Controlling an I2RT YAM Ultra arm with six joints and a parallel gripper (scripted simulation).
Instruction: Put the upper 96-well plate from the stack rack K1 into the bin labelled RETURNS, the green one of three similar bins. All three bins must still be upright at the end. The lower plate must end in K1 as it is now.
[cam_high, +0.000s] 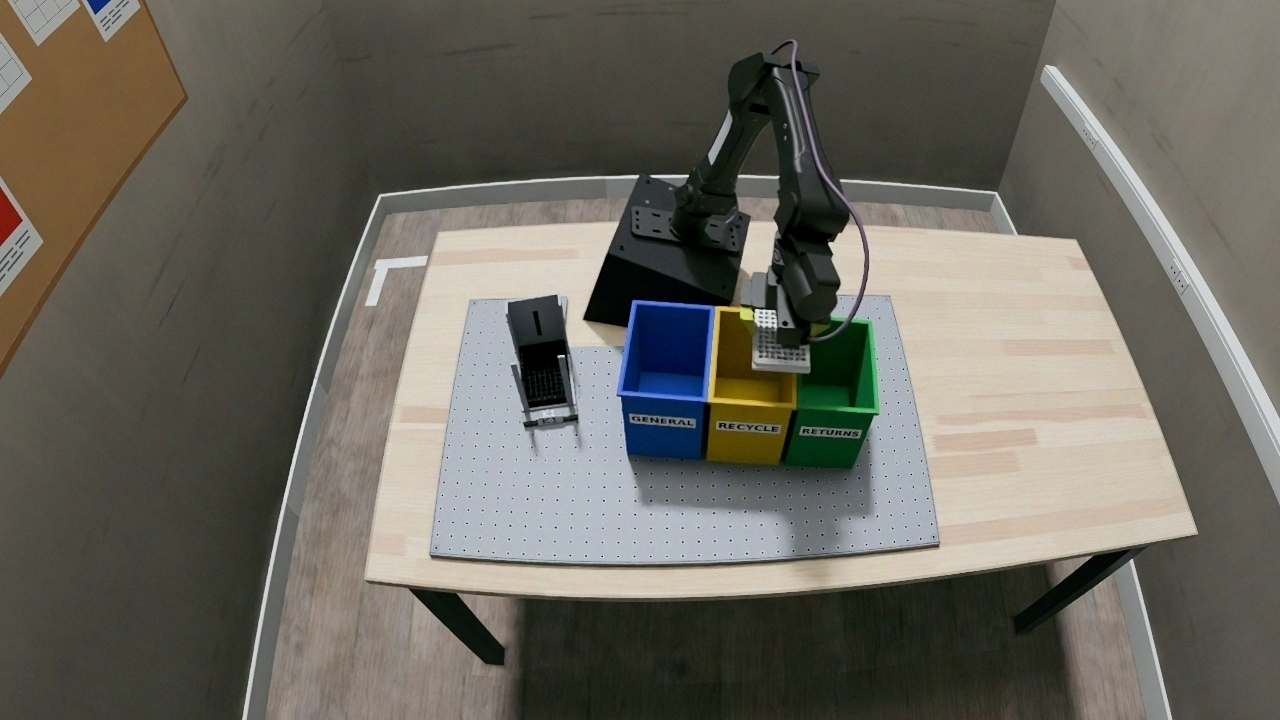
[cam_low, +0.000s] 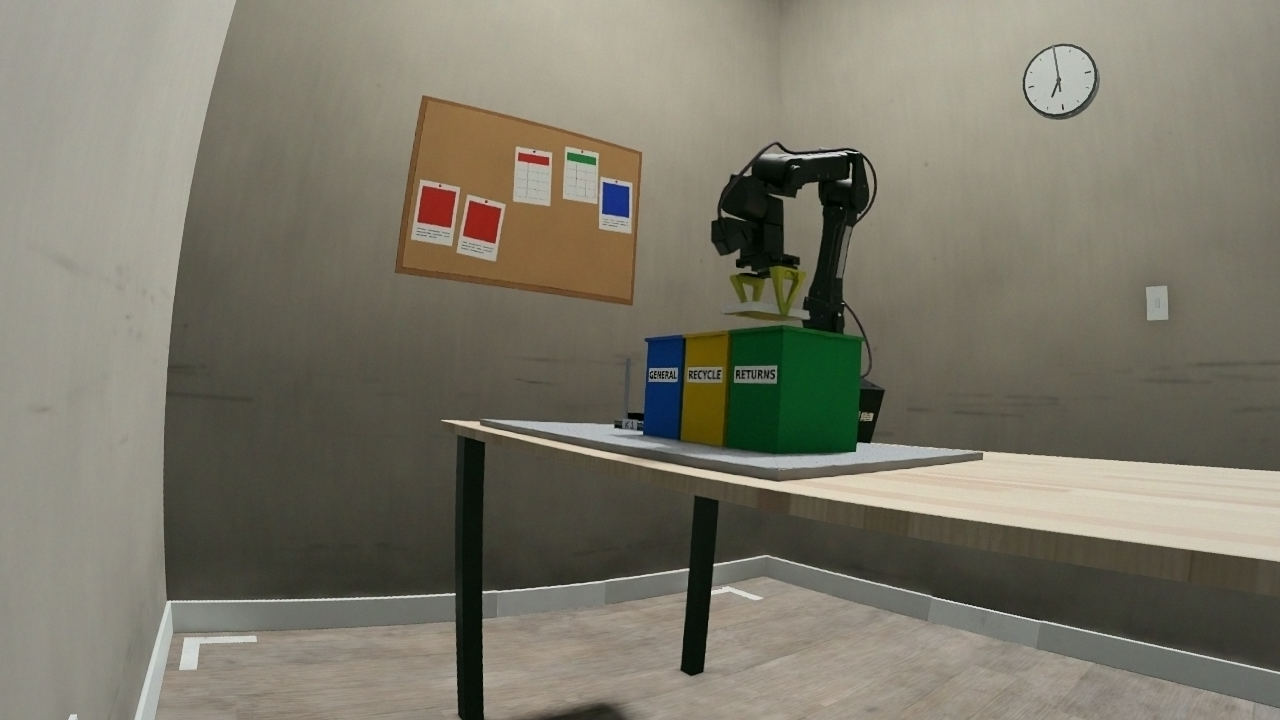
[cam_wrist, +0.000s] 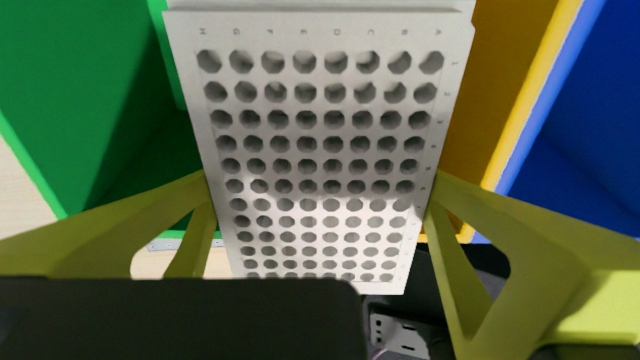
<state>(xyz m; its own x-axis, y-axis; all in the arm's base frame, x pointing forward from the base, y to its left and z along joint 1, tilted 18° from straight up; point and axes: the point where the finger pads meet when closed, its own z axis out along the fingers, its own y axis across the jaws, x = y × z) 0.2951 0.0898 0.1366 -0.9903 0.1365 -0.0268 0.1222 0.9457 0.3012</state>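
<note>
Now: the green returns bin 30 mm ahead of my hand, 90 mm to the left of it and 130 mm below it. Also, from my hand: white 96-well plate right at my hand; then yellow recycle bin 10 mm ahead, 40 mm to the right, 130 mm below; then blue general bin 10 mm behind, 170 mm to the right, 130 mm below.
</note>
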